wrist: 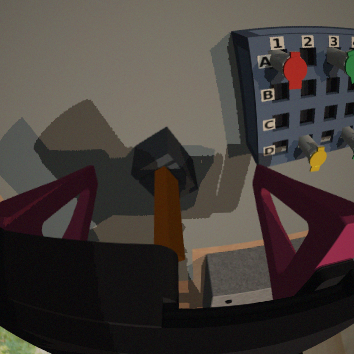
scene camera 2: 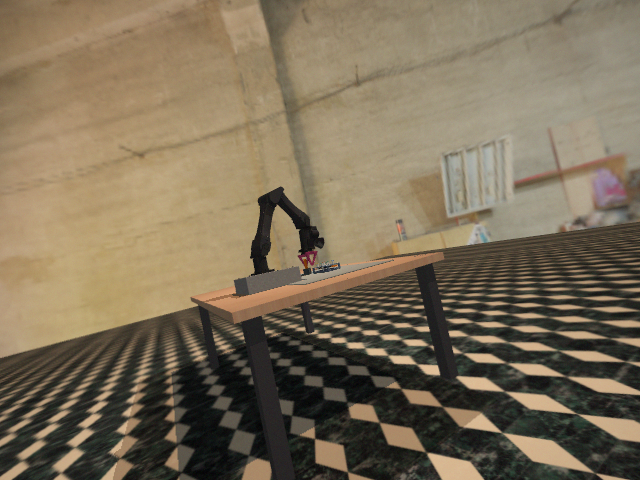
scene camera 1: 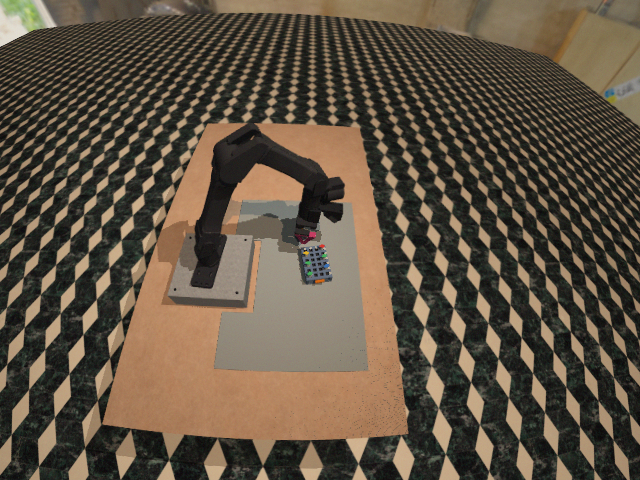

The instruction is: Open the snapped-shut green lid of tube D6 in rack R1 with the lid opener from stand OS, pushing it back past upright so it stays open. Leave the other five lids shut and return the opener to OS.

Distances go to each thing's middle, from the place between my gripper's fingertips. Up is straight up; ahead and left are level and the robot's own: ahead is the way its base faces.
Now: the lid opener (wrist: 167, 218) 1 cm to the left of my hand and 1 cm behind it.
